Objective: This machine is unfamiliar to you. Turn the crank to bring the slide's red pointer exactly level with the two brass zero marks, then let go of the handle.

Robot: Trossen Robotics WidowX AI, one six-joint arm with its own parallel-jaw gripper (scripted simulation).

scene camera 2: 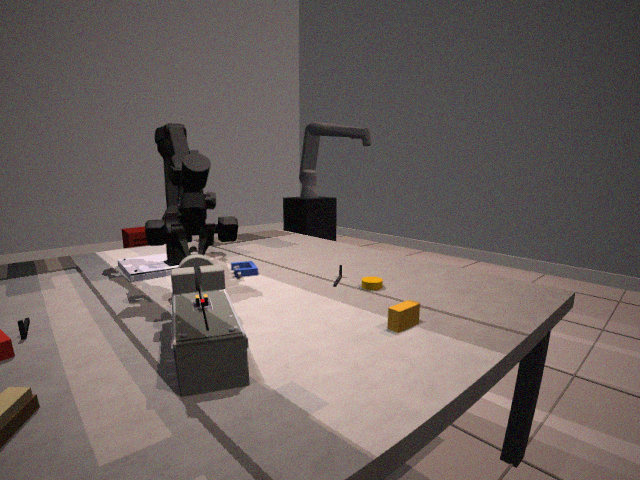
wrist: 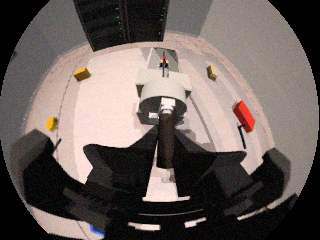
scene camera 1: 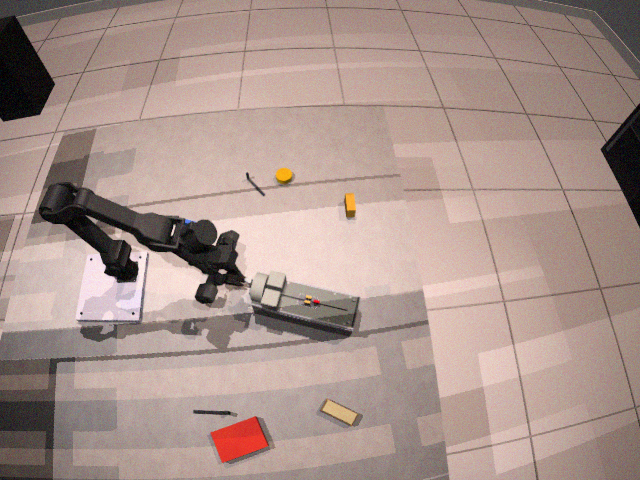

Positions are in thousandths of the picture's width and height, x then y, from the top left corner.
Labels:
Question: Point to a machine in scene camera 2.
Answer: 329, 728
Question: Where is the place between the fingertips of my gripper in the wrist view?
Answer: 511, 535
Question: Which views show my gripper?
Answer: Scene camera 2, the wrist view and scene camera 1: all of them.

